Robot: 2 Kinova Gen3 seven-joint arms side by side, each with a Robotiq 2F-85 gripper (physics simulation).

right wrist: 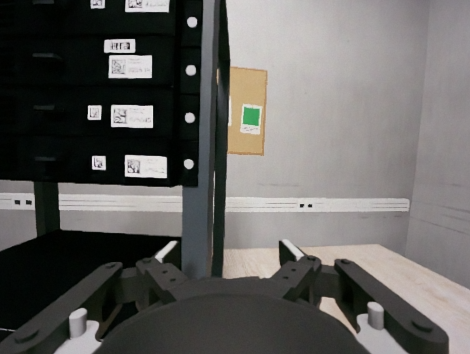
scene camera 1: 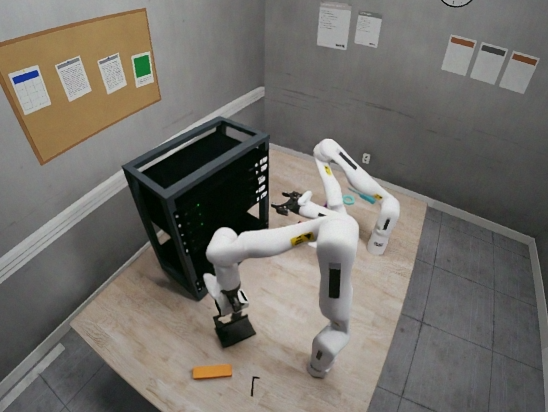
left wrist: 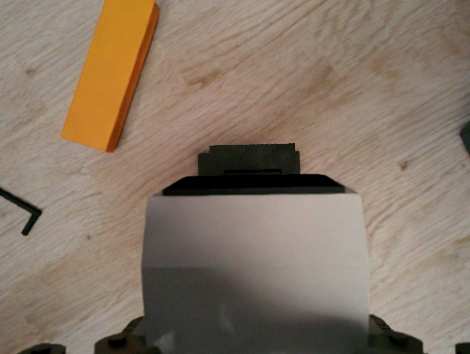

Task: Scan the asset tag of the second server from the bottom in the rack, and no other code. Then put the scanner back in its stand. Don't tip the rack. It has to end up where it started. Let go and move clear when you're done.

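Frame: origin at the left arm's base, x left, y ahead, z down, level; metres.
Seen in the pictures: left gripper, fingertip midpoint: [scene camera 1: 232, 303] [left wrist: 255, 327]; right gripper, fingertip midpoint: [right wrist: 230, 252] [scene camera 1: 276, 198]; left arm's base, origin of the base link: [scene camera 1: 318, 366]; right arm's base, origin of the base link: [scene camera 1: 374, 248].
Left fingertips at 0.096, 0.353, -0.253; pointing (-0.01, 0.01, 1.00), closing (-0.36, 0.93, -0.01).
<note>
Pixels of each thing's middle, then the offset from my left fingertips to it, as dx, dy, dz. "spot": a spot on its surface instead.
- black scanner, body centre: [left wrist: 256, 272] [scene camera 1: 231, 310] +0.009, +0.006, +0.051
- wide white label, surface spot: [right wrist: 132, 116] spot: -0.419, +0.231, -0.147
- small square code, surface spot: [right wrist: 94, 112] spot: -0.383, +0.230, -0.150
- wide label, surface spot: [right wrist: 146, 166] spot: -0.432, +0.232, -0.103
- small code, surface spot: [right wrist: 98, 162] spot: -0.386, +0.230, -0.105
- orange block, body centre: [left wrist: 113, 73] [scene camera 1: 212, 372] +0.202, -0.058, +0.235
- black hex key, body centre: [scene camera 1: 255, 386] +0.128, -0.215, +0.249
- teal ring, body centre: [scene camera 1: 348, 200] -1.049, +0.080, +0.245
- teal-handled tool, body centre: [scene camera 1: 361, 194] -1.148, +0.039, +0.238
The white and black scanner [scene camera 1: 243, 303] [left wrist: 255, 230] is held in my left gripper [scene camera 1: 233, 303] [left wrist: 255, 327], which is shut on it, just above the black stand [scene camera 1: 235, 331] [left wrist: 250, 159]. The dark rack [scene camera 1: 167, 192] [right wrist: 197, 230] stands upright. In the right wrist view, the second server from the bottom carries a wide white label [right wrist: 132, 116] and a small square code [right wrist: 94, 112]. The bottom server below has a wide label [right wrist: 146, 166] and a small code [right wrist: 98, 162]. My right gripper [scene camera 1: 281, 204] [right wrist: 230, 252] is open and empty, in front of the rack's label side.
An orange block [scene camera 1: 212, 372] [left wrist: 107, 75] and a black hex key [scene camera 1: 253, 385] [left wrist: 20, 202] lie near the stand. A teal ring [scene camera 1: 348, 200] and a teal-handled tool [scene camera 1: 367, 198] lie by the right arm. The left arm [scene camera 1: 275, 242] reaches across the table.
</note>
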